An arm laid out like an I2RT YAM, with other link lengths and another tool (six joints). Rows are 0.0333 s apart.
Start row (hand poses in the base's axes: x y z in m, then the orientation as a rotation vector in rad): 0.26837, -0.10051, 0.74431, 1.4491, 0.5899, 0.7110
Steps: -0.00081, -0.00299, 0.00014, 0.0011, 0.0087, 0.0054; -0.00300, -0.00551, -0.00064, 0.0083, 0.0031, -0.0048; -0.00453, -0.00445, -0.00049, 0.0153, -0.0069, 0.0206; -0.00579, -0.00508, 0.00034, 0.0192, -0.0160, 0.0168; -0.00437, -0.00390, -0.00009, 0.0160, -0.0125, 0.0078; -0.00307, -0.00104, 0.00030, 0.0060, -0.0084, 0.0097; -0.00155, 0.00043, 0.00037, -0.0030, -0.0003, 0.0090; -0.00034, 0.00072, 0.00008, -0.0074, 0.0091, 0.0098; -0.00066, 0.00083, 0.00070, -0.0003, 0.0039, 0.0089
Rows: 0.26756, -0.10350, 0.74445, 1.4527, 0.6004, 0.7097; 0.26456, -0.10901, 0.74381, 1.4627, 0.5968, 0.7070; 0.26003, -0.11346, 0.74332, 1.4695, 0.6031, 0.7339; 0.25424, -0.11854, 0.74366, 1.4765, 0.5983, 0.7657; 0.24987, -0.12244, 0.74357, 1.4838, 0.5900, 0.7869; 0.24680, -0.12348, 0.74387, 1.4834, 0.5894, 0.8027; 0.24525, -0.12305, 0.74424, 1.4788, 0.5972, 0.8087; 0.24491, -0.12233, 0.74432, 1.4745, 0.6141, 0.8070; 0.24425, -0.12150, 0.74502, 1.4743, 0.6241, 0.8111
